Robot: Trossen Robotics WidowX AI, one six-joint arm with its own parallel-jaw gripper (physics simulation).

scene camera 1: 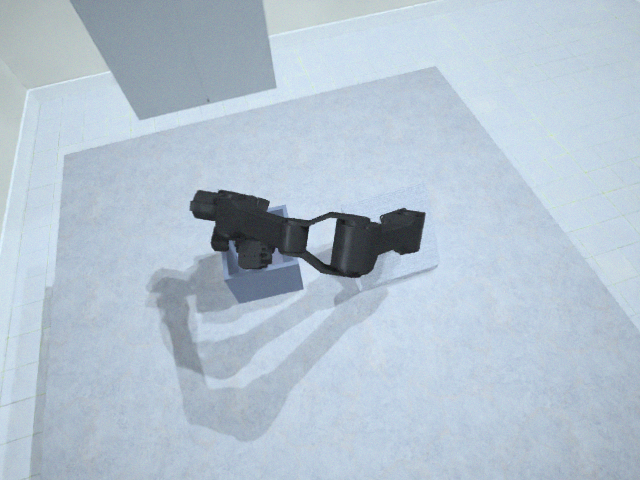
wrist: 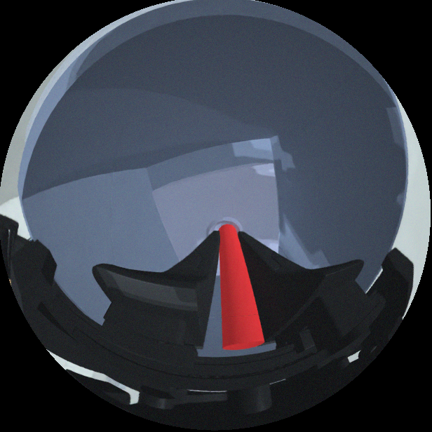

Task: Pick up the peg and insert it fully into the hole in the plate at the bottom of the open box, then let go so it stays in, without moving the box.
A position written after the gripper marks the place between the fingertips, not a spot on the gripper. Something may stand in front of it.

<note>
In view: the gripper (scene camera 1: 261,256), a blue-grey box (scene camera 1: 246,286) and a red peg (wrist: 241,329).
The blue-grey box is seen too in the wrist view (wrist: 188,94). The gripper also shows in the wrist view (wrist: 227,236). Scene camera 1 does not show the red peg, which is hidden by the gripper.
</note>
